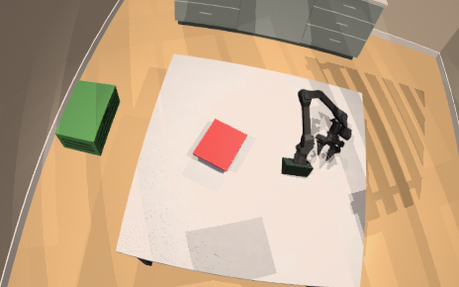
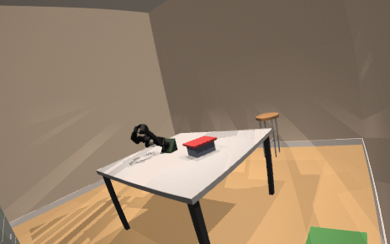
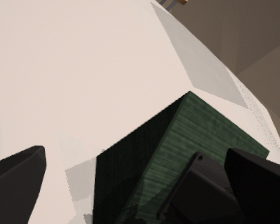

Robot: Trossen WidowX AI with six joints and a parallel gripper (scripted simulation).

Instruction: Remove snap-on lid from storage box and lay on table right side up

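Now: the red lid 54 cm ahead of my gripper tip, 2 cm to the left of it and 1 cm below it. From my gripper tip the other things lie so: grey storage box: 54 cm ahead, 2 cm to the left, 6 cm below.
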